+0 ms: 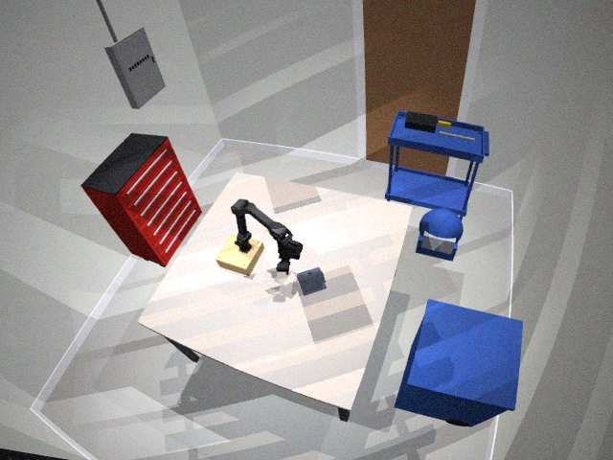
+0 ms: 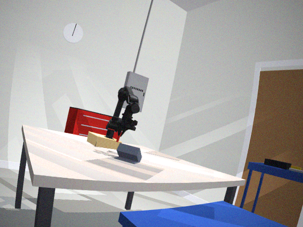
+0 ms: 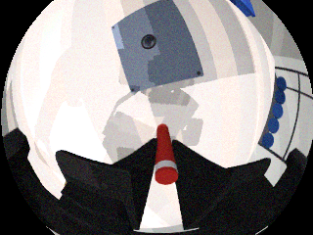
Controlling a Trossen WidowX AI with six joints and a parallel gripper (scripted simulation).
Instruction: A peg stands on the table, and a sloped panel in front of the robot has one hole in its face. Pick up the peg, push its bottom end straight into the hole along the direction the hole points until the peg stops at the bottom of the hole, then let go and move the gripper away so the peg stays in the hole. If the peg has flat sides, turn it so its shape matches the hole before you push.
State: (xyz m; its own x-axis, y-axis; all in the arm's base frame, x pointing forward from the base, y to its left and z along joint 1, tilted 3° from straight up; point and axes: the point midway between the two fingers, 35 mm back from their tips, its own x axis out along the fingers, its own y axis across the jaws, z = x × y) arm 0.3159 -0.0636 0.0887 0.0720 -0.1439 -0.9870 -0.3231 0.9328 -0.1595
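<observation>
The grey-blue sloped panel lies 110 mm ahead of my gripper tip, 90 mm below it and 40 mm to the left of it. Round my gripper tip: red peg 20 mm above.
</observation>
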